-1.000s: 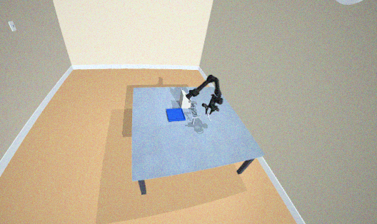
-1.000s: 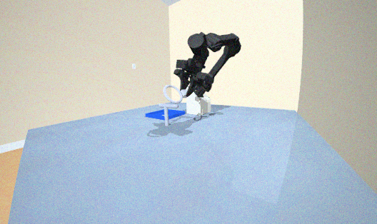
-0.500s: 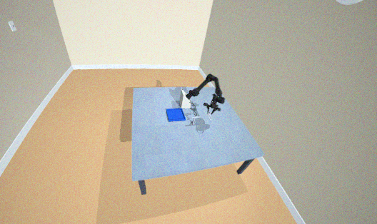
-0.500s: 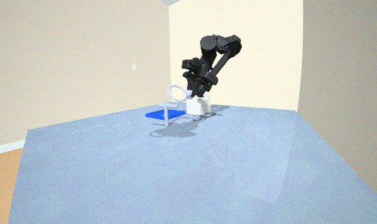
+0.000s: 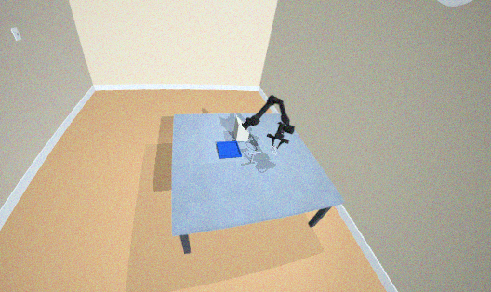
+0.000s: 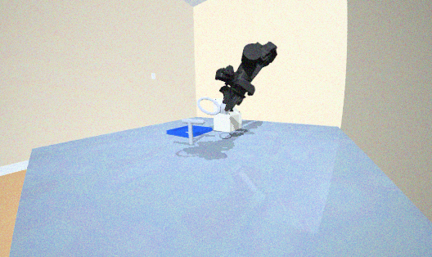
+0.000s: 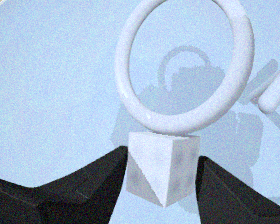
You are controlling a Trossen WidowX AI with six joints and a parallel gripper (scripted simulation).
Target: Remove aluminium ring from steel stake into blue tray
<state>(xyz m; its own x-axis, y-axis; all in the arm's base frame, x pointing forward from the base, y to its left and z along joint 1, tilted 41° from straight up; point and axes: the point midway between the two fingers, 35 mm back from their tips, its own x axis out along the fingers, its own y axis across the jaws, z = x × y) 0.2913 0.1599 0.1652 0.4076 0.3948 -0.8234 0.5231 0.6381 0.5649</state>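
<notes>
Right now my gripper tip is 4 cm short of the aluminium ring, 2 cm to the left of it and 2 cm below it. From my gripper tip the other things lie so: blue tray: 12 cm behind, 36 cm to the right, 14 cm below.
</notes>
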